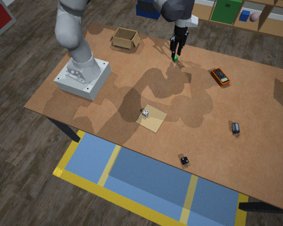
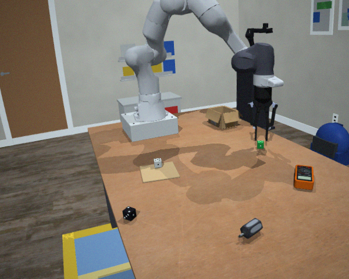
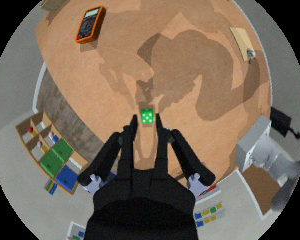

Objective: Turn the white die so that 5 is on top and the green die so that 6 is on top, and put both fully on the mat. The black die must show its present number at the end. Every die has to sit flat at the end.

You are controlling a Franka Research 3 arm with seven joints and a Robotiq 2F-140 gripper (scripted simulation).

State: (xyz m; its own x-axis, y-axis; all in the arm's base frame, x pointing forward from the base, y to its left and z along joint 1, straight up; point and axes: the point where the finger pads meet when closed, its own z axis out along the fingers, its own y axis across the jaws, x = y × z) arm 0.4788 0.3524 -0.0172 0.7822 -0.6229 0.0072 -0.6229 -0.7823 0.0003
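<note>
The green die is 60 mm below my hand. Round my hand: orange multimeter (320 mm ahead, 70 mm to the right, 50 mm below); cardboard box (400 mm behind, 50 mm to the left, 30 mm below); white die (480 mm to the right, 60 mm behind, 50 mm below).
</note>
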